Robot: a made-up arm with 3 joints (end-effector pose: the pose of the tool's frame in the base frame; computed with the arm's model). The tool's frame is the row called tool.
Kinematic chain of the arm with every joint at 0, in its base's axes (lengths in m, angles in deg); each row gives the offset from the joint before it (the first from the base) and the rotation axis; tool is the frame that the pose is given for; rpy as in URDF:
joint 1: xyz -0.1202 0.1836 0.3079 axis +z
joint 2: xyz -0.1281 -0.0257 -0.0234 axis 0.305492 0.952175 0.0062
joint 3: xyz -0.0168 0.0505 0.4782 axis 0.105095 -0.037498 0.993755
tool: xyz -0.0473 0.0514 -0.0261 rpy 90 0 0
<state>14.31 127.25 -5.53</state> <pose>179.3 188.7 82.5 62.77 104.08 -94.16</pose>
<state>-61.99 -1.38 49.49</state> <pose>-201.0 395.8 734.6 91.62 -13.61 -6.45</pose>
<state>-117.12 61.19 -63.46</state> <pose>-270.8 -34.7 525.7 -41.70 48.32 139.87</pose>
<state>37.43 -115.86 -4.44</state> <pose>-581.1 43.2 7.8 58.88 -74.53 104.70</pose>
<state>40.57 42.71 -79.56</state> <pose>26.7 291.8 618.3 47.88 -1.08 -47.20</pose>
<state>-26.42 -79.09 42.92</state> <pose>-556.2 563.6 272.0 24.58 -23.25 45.28</pose>
